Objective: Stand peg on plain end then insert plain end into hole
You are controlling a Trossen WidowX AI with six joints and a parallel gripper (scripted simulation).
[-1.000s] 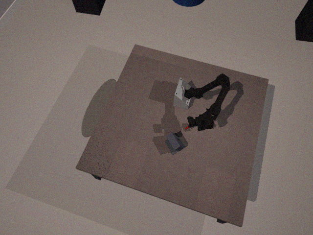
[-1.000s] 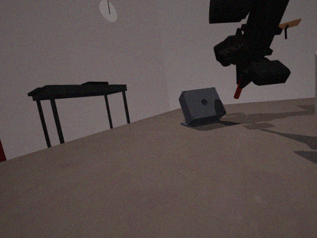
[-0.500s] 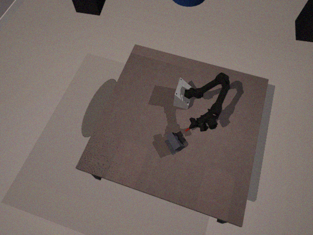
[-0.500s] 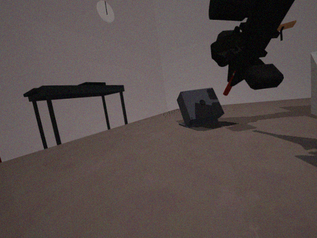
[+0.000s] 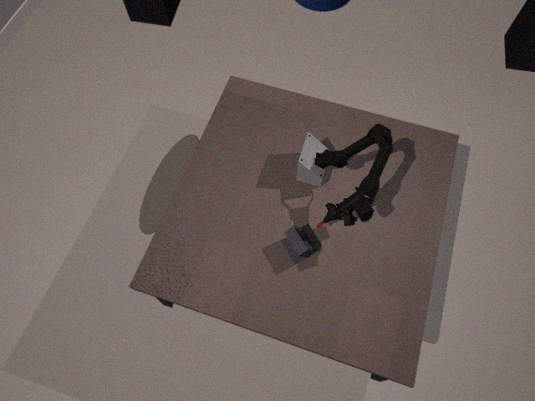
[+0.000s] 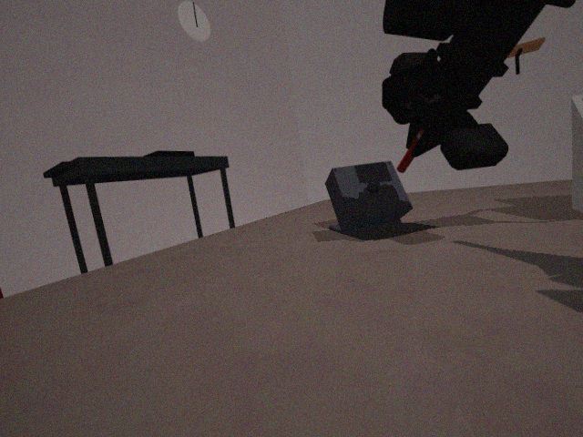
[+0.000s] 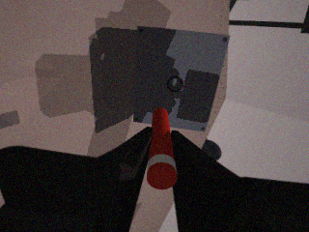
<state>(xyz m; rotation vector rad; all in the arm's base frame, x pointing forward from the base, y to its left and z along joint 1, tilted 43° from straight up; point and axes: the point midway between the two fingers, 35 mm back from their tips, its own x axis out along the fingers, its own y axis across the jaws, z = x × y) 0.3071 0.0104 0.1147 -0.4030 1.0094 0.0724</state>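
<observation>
My gripper tip is now 9 cm short of the sloped panel, 9 cm to the left of it and 7 cm above it. Round my gripper tip: red peg: 1 cm behind, 1 cm to the left, 1 cm above.
</observation>
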